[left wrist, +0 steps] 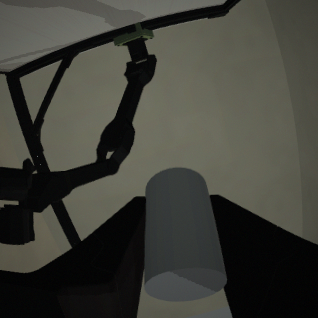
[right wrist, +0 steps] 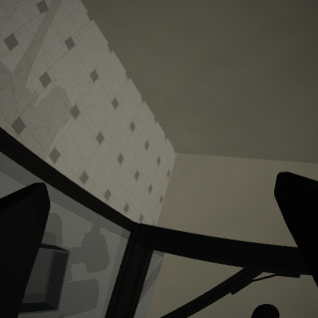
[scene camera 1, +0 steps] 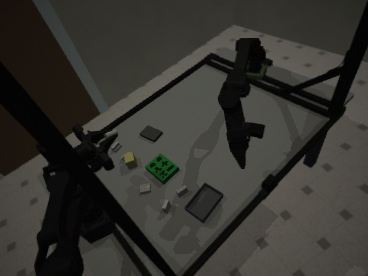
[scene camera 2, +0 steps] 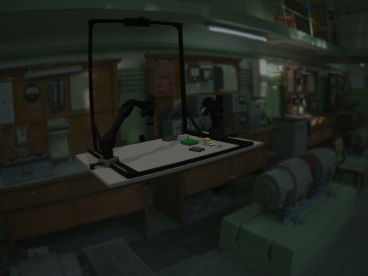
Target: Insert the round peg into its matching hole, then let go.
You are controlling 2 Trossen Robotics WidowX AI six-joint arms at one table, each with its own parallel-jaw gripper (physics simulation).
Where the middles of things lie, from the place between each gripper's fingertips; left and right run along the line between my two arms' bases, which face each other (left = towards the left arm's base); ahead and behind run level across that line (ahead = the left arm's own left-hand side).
My right hand is 180 mm above the dark tray (scene camera 1: pixel 201 205), 100 mm to the right of it and 100 mm short of it.
My left gripper is now 310 mm past the dark tray, 60 mm to the left of it and 230 mm above it.
